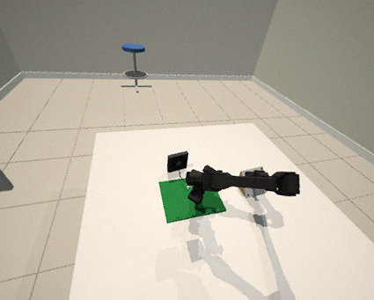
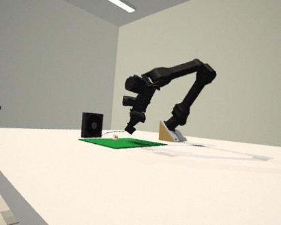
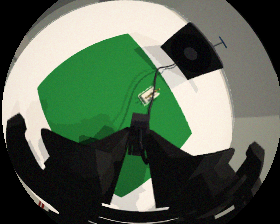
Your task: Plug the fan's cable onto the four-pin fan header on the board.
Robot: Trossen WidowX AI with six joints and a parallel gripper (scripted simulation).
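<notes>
The green board is 2 cm ahead of my gripper tip and 8 cm below it. Also, from my gripper tip: black plug: 1 cm behind, 1 cm below; four-pin header: 2 cm ahead, 7 cm to the right, 7 cm below; black fan: 6 cm ahead, 19 cm to the right, 1 cm below.
</notes>
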